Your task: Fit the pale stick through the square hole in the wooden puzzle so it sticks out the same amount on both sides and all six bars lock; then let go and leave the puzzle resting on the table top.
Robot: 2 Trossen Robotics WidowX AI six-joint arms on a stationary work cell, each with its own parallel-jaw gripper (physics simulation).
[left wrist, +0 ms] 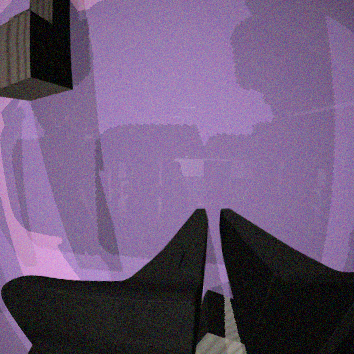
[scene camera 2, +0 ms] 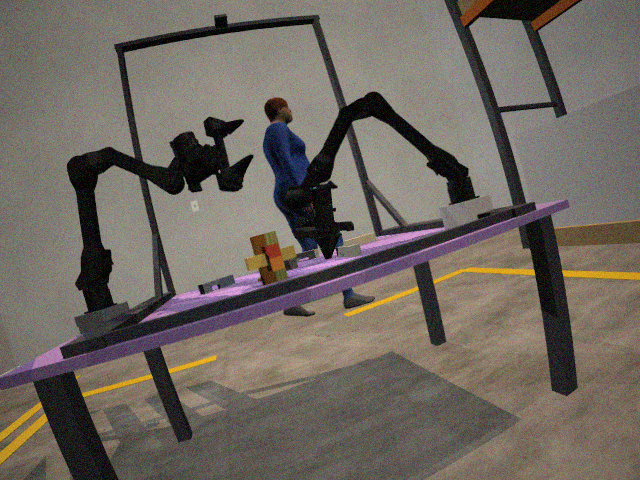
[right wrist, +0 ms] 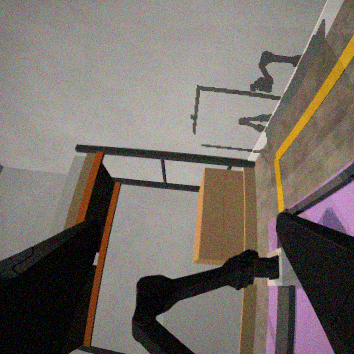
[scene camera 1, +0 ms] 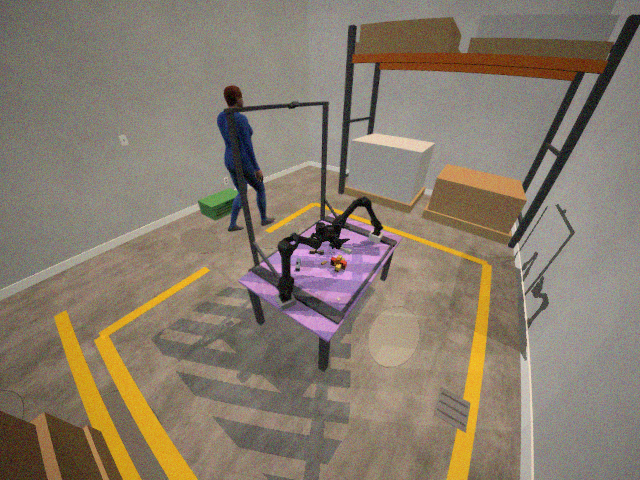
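Seen in the pictures: left gripper, fingertip midpoint: (left wrist: 211,217) (scene camera 2: 328,258) (scene camera 1: 332,248); right gripper, fingertip midpoint: (scene camera 2: 247,137) (right wrist: 189,225) (scene camera 1: 349,232); left arm's base, origin of the base link: (scene camera 2: 464,201) (right wrist: 273,267) (scene camera 1: 376,233); right arm's base, origin of the base link: (scene camera 2: 101,309) (scene camera 1: 285,297).
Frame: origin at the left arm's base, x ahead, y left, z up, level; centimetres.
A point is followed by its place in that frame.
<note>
The puzzle (scene camera 1: 338,262) (scene camera 2: 270,256), a cross of orange, yellow, red and brown bars, stands on the purple table (scene camera 1: 324,326) {x 98.5, y 6.9, z -6.1 cm}. A cream-coloured bar (scene camera 2: 360,239) {x 14.2, y -40.2, z -4.2 cm} lies right of my left gripper in scene camera 2, behind a grey-white bar (scene camera 2: 348,251) {x 31.9, y -11.2, z -4.5 cm}. Which one is the pale stick I cannot tell for sure. My left gripper (scene camera 2: 328,255) {x 32.9, y -25.0, z -6.0 cm} (left wrist: 211,217) {x 32.9, y -25.0, z -6.0 cm} points down low over the table, shut with a narrow gap. No bar shows between its tips. A pale bar (left wrist: 220,344) {x 30.5, y -20.6, z -3.2 cm} shows partly at the bottom, mostly hidden by the fingers. My right gripper (scene camera 1: 345,242) {x 50.9, y -4.2, z 27.2 cm} (scene camera 2: 247,138) {x 50.9, y -4.2, z 27.2 cm} (right wrist: 189,225) {x 50.9, y -4.2, z 27.2 cm} is open and empty, high above the table.
A grey notched bar (scene camera 2: 217,284) {x 65.4, y -34.4, z -4.6 cm} lies left of the puzzle in scene camera 2. A dark bar (scene camera 1: 316,251) {x 45.5, y -32.8, z -4.2 cm} and a grey one (scene camera 1: 298,264) {x 66.9, y -34.7, z -3.0 cm} lie farther back. A wooden block (left wrist: 15,55) {x 42.6, y -28.9, z -3.2 cm} shows at upper left in the left wrist view. A person (scene camera 2: 283,155) stands behind the table.
</note>
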